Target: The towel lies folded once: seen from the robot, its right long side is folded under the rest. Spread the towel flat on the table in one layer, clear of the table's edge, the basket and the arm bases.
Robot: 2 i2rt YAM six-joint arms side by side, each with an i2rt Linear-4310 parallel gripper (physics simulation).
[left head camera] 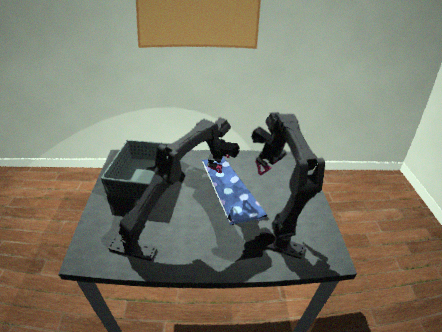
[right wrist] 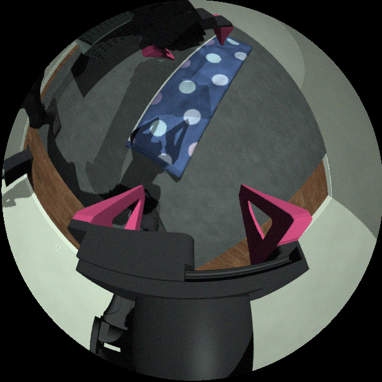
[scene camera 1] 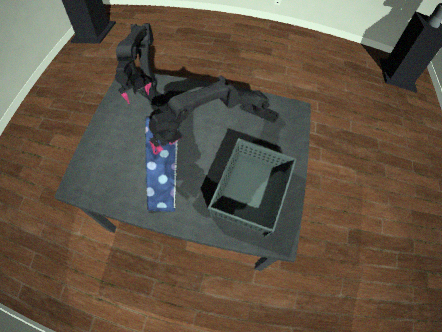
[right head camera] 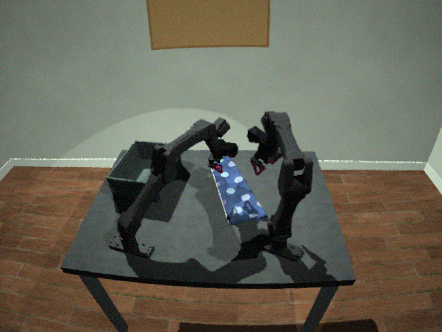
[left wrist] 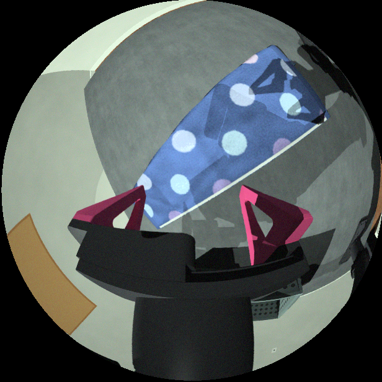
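Observation:
The blue towel (left head camera: 234,192) (right head camera: 236,192) (scene camera 1: 161,177) (left wrist: 225,130) (right wrist: 185,100) with pale and pink dots lies as a long narrow strip in the middle of the table. A white edge runs along its left side in the head views. The folded-under part is hidden. My left gripper (left wrist: 192,190) (scene camera 1: 165,147) is open and empty, above the towel's far part and its white edge in the head views. My right gripper (right wrist: 191,189) (scene camera 1: 137,95) is open and empty, in the air to the right of the towel in the head views.
A grey-green basket (left head camera: 132,170) (right head camera: 135,172) (scene camera 1: 252,220) stands on the table (left head camera: 200,272) (scene camera 1: 100,165), to the left of the towel in the head views. The right arm's base (left head camera: 290,248) is near the towel's near end; the left arm's base (left head camera: 132,250) is at the near left.

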